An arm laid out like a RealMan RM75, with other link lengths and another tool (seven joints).
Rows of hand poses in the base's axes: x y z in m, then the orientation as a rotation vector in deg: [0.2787 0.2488 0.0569 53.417 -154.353 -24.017]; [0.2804 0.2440 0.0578 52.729 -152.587 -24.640]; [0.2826 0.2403 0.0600 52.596 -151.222 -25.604]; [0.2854 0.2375 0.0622 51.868 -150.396 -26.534]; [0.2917 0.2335 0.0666 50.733 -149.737 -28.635]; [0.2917 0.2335 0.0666 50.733 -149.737 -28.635]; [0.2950 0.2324 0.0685 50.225 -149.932 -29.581]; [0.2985 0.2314 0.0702 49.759 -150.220 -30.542]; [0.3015 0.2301 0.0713 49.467 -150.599 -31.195]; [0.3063 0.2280 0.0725 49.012 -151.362 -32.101]
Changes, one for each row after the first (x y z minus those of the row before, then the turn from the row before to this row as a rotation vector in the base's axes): [0.0017 -0.0048 0.0009 -0.008 1.882 0.130]; [0.0022 -0.0037 0.0022 0.412 1.348 0.279]; [0.0028 -0.0028 0.0022 0.364 1.090 -0.265]; [0.0063 -0.0040 0.0044 1.129 1.182 -0.738]; [0.0000 0.0000 0.0000 0.000 0.000 0.000]; [0.0033 -0.0011 0.0019 0.580 0.087 -0.512]; [0.0035 -0.0010 0.0017 0.612 -0.016 -0.524]; [0.0030 -0.0013 0.0011 0.444 -0.187 -0.409]; [0.0048 -0.0021 0.0012 0.633 -0.455 -0.683]
